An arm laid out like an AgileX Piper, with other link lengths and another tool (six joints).
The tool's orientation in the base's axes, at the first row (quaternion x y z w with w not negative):
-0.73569, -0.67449, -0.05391, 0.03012
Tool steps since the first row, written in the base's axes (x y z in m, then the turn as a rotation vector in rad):
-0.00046, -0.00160, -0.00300, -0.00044, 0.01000, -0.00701
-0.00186, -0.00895, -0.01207, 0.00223, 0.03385, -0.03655
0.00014, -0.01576, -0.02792, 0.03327, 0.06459, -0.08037
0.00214, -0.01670, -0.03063, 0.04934, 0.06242, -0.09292
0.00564, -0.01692, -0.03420, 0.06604, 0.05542, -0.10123
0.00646, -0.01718, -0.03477, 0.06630, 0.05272, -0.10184
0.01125, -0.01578, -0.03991, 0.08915, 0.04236, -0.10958
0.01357, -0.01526, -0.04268, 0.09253, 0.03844, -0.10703
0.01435, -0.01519, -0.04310, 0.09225, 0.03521, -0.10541
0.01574, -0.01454, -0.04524, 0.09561, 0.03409, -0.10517
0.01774, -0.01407, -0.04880, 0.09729, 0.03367, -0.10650
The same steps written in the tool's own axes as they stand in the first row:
-0.00198, -0.00040, 0.00277, 0.00901, -0.00152, 0.00811
-0.01046, -0.00140, 0.01086, 0.02929, -0.00181, 0.04032
-0.01893, 0.00074, 0.02587, 0.05706, 0.02514, 0.08860
-0.02001, 0.00274, 0.02852, 0.05476, 0.04098, 0.10143
-0.02036, 0.00614, 0.03218, 0.04825, 0.05799, 0.10950
-0.02062, 0.00696, 0.03274, 0.04552, 0.05847, 0.10980
-0.01945, 0.01146, 0.03819, 0.03627, 0.08191, 0.11715
-0.01907, 0.01365, 0.04109, 0.03299, 0.08570, 0.11429
-0.01899, 0.01441, 0.04155, 0.02996, 0.08575, 0.11230
-0.01848, 0.01567, 0.04380, 0.02917, 0.08920, 0.11206
-0.01828, 0.01752, 0.04747, 0.02873, 0.09087, 0.11339

